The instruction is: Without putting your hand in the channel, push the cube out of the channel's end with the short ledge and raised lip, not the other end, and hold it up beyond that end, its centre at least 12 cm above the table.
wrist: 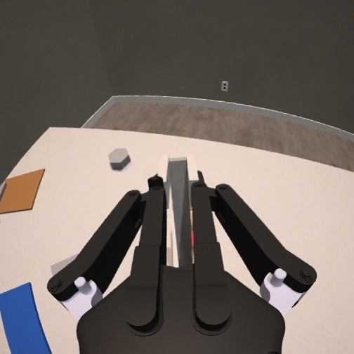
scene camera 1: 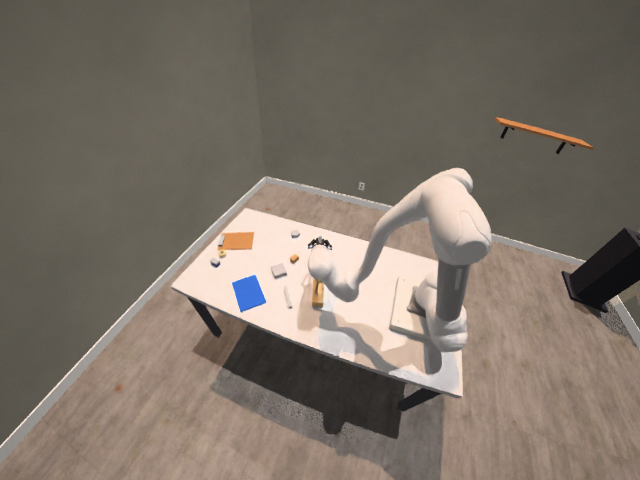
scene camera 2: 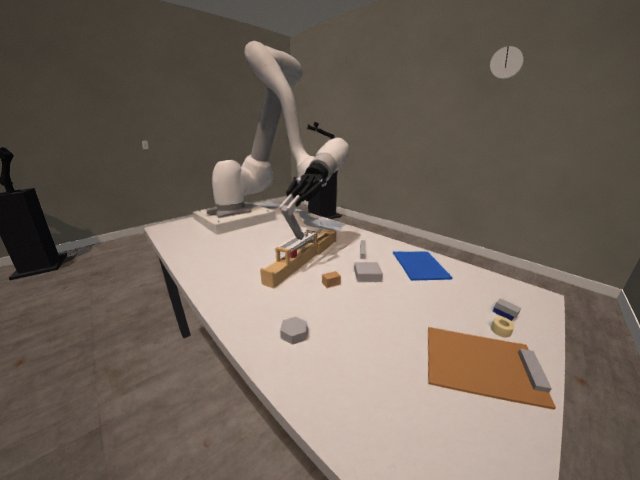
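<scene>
The channel block (scene camera 1: 317,300) (scene camera 2: 276,273) is a long wooden piece with a railed, roofed middle. Its end nearest scene camera 2 has a ledge with a raised lip. The red cube (scene camera 2: 293,253) (wrist: 193,239) sits inside the roofed part, towards that lipped end; the bar and a finger partly cover it in the wrist view. My gripper (scene camera 2: 290,203) (wrist: 177,164) is shut on a grey bar (scene camera 2: 293,222) (wrist: 181,215), above the channel. The bar slants down, its lower end at the roofed part's far half; I cannot tell whether it is inside. The arm hides much of this in scene camera 1.
An orange-brown block (scene camera 1: 294,258) (scene camera 2: 331,279), a grey square block (scene camera 1: 278,270) (scene camera 2: 368,271) and a thin light bar (scene camera 1: 287,297) (scene camera 2: 362,249) lie beside the channel. A grey hexagonal piece (scene camera 2: 294,329) (wrist: 119,158) lies beyond its lipped end. Blue (scene camera 2: 421,265) and orange (scene camera 2: 475,361) sheets lie farther off.
</scene>
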